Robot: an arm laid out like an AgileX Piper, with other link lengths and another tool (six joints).
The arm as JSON. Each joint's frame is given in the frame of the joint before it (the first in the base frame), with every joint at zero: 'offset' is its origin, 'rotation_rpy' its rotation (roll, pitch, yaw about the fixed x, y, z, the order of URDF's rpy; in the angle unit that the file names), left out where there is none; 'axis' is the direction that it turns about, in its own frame. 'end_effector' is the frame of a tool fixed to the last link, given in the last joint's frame.
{
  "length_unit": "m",
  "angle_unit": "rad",
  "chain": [
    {
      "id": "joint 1",
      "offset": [
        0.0,
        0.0,
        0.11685
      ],
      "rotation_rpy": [
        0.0,
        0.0,
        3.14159
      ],
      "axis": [
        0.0,
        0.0,
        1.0
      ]
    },
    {
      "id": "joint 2",
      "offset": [
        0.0,
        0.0,
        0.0
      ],
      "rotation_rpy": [
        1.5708,
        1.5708,
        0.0
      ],
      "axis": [
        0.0,
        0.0,
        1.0
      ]
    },
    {
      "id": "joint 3",
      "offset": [
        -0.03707,
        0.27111,
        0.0
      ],
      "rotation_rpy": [
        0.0,
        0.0,
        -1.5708
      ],
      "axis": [
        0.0,
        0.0,
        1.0
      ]
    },
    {
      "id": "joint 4",
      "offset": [
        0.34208,
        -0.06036,
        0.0
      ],
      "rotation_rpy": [
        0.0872,
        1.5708,
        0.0
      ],
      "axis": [
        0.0,
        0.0,
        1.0
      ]
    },
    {
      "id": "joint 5",
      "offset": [
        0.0,
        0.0,
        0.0
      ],
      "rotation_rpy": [
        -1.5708,
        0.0,
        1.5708
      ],
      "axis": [
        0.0,
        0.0,
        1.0
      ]
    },
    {
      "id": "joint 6",
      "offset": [
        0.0,
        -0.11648,
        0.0
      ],
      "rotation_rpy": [
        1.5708,
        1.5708,
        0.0
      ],
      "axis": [
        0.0,
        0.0,
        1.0
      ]
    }
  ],
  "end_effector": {
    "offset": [
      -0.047,
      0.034,
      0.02
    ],
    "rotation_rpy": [
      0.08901,
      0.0,
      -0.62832
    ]
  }
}
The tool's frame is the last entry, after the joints.
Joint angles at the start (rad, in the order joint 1, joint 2, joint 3, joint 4, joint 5, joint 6):
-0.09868, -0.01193, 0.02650, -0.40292, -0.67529, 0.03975
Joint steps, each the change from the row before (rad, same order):
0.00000, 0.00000, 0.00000, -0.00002, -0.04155, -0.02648
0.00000, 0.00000, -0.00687, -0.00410, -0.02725, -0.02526
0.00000, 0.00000, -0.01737, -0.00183, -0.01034, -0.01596
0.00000, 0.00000, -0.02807, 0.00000, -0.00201, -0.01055
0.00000, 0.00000, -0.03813, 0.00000, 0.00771, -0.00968
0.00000, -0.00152, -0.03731, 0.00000, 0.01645, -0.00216
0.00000, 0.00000, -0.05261, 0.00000, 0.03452, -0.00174
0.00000, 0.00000, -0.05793, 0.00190, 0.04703, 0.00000
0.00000, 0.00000, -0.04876, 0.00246, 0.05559, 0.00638
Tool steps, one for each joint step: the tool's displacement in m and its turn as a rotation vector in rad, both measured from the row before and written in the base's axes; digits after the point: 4 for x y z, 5 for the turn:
-0.0020, 0.0011, 0.0041, -0.02466, -0.04266, -0.00081
-0.0019, 0.0006, 0.0055, -0.02618, -0.03615, -0.00648
-0.0023, 0.0001, 0.0088, -0.01595, -0.02975, -0.00704
-0.0034, -0.0001, 0.0129, -0.01018, -0.03194, -0.00665
-0.0045, -0.0004, 0.0164, -0.00897, -0.03296, -0.01006
-0.0047, -0.0005, 0.0154, -0.00253, -0.02418, -0.00804
-0.0063, -0.0012, 0.0200, -0.00006, -0.02149, -0.01468
-0.0074, -0.0018, 0.0209, 0.00555, -0.01538, -0.01738
-0.0060, -0.0021, 0.0158, 0.01364, 0.00246, -0.01495

